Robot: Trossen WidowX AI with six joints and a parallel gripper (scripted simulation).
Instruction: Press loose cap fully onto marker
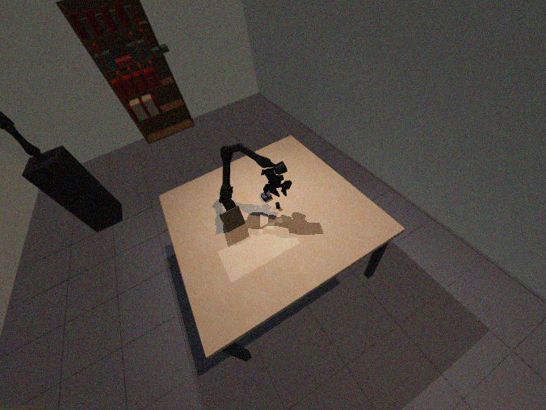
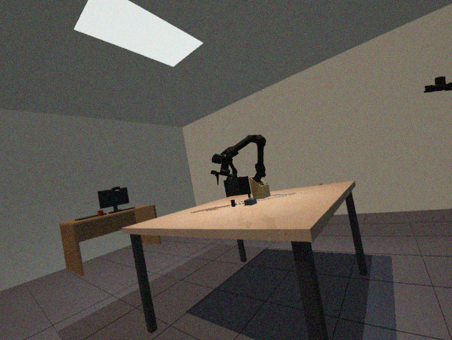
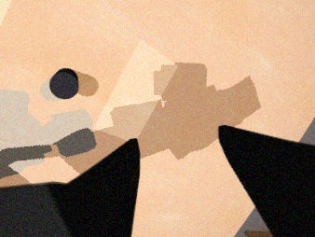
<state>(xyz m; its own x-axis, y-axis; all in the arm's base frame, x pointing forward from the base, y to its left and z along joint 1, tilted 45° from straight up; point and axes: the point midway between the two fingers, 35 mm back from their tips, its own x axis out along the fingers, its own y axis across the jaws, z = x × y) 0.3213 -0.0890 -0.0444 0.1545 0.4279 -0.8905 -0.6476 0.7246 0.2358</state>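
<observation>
The dark cap lies 140 mm below my gripper tip, 60 mm to the left of it and 20 mm behind it. The rest, counted from my gripper tip: holder block (200 mm to the left, 150 mm below, 50 mm behind).
</observation>
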